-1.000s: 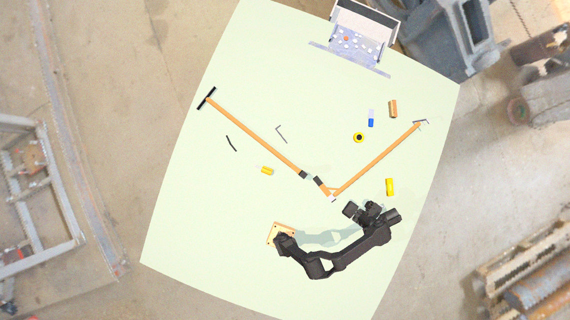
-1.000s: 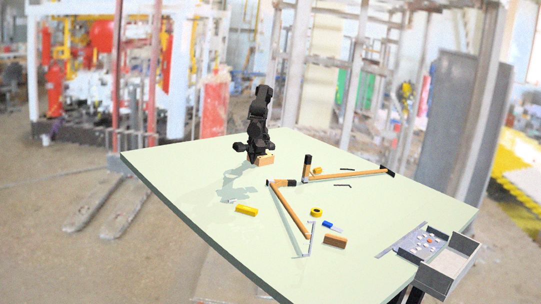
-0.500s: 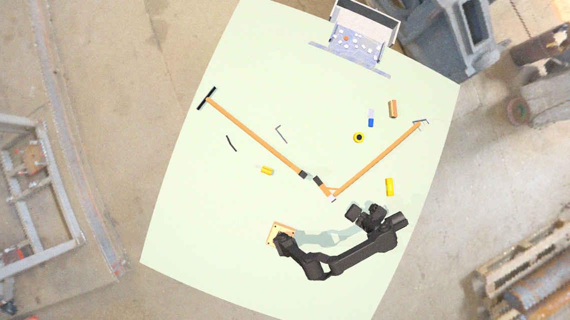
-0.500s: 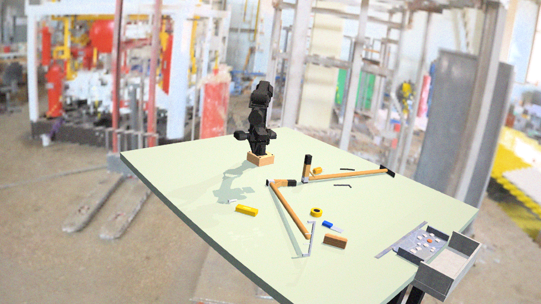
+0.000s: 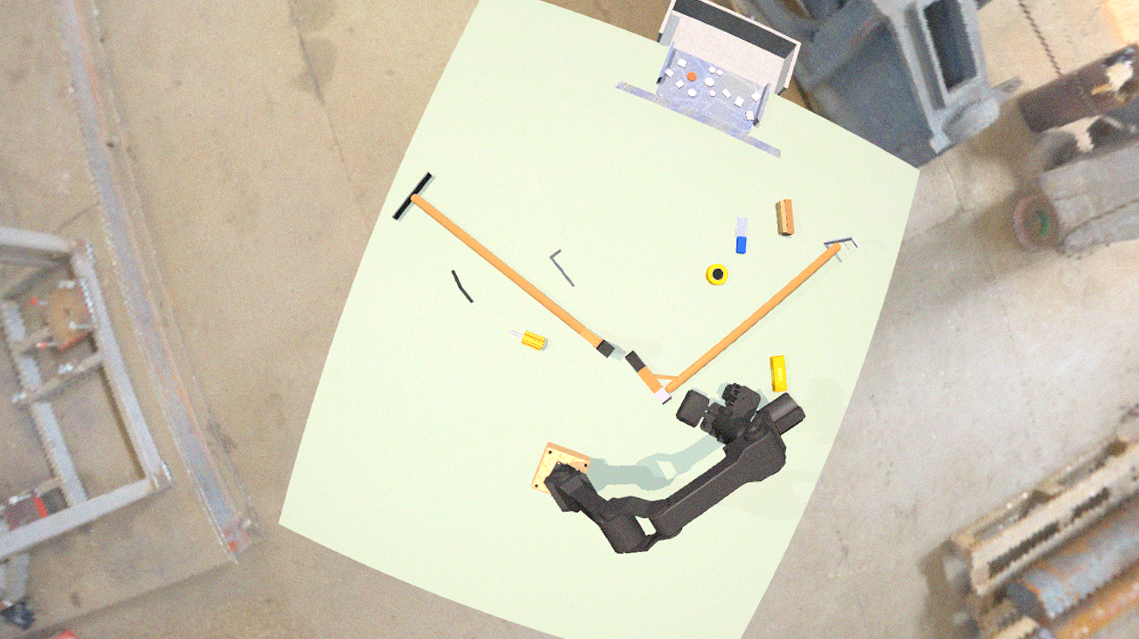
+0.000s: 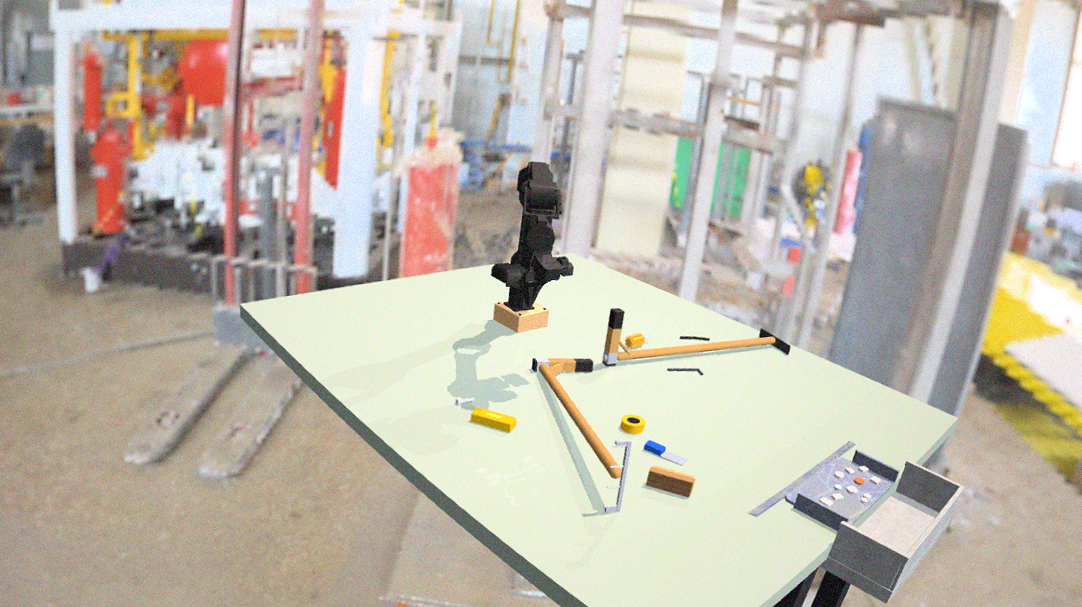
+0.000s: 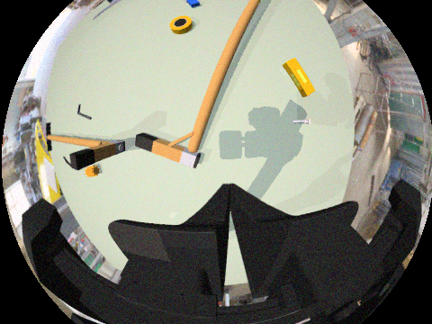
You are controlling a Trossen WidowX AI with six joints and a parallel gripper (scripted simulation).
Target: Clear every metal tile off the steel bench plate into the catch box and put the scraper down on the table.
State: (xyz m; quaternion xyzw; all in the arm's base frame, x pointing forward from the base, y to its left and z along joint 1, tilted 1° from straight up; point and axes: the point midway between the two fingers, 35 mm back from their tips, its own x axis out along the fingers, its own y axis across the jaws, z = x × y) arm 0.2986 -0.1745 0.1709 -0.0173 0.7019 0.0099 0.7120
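Right now my gripper tip is 53 cm to the right of the long scraper, 11 cm above it and 5 cm short of it. Also, from my gripper tip: yellow tape roll 30 cm ahead, 17 cm below, 9 cm to the left; yellow block 17 cm to the right, 16 cm below, 16 cm ahead; yellow-handled screwdriver 40 cm to the left, 16 cm below, 6 cm behind.
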